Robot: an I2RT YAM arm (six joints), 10 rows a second.
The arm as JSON. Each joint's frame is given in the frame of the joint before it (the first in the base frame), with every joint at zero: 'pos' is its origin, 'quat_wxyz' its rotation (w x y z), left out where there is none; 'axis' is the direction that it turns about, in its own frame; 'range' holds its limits. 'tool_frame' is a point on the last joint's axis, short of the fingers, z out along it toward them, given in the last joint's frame.
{
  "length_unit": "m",
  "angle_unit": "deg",
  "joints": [
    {
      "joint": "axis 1",
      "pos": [
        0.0,
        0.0,
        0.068
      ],
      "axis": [
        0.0,
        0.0,
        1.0
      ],
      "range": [
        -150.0,
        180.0
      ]
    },
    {
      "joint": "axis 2",
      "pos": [
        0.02,
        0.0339,
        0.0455
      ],
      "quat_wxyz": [
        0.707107,
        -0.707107,
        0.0,
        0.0
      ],
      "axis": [
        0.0,
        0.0,
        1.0
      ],
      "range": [
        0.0,
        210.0
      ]
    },
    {
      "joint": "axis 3",
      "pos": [
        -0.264,
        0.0,
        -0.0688
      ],
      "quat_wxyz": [
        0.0,
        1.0,
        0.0,
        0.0
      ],
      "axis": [
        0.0,
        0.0,
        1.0
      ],
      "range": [
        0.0,
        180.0
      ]
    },
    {
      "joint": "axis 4",
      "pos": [
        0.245,
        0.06,
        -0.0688
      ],
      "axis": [
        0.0,
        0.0,
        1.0
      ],
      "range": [
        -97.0,
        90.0
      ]
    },
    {
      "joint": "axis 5",
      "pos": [
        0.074,
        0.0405,
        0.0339
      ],
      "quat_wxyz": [
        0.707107,
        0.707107,
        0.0,
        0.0
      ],
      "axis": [
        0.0,
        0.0,
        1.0
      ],
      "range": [
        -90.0,
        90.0
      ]
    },
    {
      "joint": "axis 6",
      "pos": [
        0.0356,
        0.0,
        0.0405
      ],
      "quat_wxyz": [
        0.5,
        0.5,
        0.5,
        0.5
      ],
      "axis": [
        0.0,
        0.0,
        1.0
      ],
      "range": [
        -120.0,
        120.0
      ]
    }
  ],
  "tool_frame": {
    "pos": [
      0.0,
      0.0,
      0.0
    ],
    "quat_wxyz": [
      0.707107,
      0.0,
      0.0,
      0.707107
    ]
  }
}
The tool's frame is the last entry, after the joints.
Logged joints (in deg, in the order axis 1, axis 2, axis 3, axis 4, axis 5, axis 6), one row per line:
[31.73, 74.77, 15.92, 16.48, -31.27, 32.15]
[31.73, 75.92, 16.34, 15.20, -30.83, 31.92]
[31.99, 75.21, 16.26, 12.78, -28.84, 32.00]
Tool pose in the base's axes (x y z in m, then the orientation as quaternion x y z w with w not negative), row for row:
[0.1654, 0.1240, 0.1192, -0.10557, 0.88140, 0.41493, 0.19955]
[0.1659, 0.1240, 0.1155, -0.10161, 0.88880, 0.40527, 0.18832]
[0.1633, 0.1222, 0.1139, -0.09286, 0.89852, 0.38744, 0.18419]
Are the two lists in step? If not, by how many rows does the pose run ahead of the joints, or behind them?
They are in step.
